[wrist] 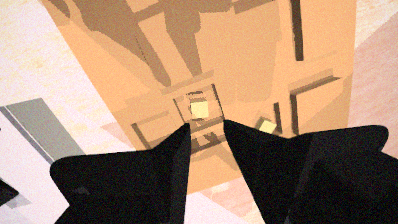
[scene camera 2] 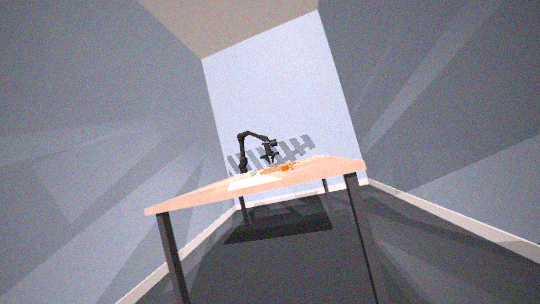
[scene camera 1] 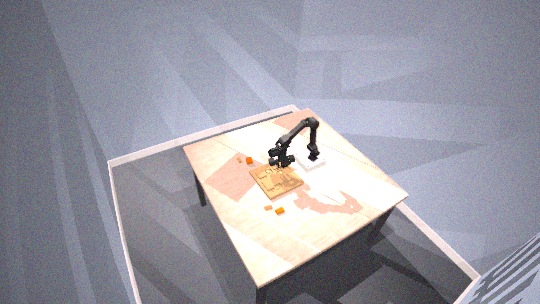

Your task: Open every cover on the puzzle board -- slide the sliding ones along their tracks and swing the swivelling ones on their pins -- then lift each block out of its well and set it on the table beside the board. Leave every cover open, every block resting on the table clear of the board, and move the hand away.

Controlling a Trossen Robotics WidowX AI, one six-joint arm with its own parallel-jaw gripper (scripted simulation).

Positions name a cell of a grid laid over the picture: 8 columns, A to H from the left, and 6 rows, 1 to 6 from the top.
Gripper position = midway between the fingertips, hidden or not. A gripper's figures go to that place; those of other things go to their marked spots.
Labels:
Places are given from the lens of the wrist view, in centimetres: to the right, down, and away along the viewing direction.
my gripper (wrist: E4): 1, 1, 11
tan puzzle board (wrist: F2): 6, -5, 13

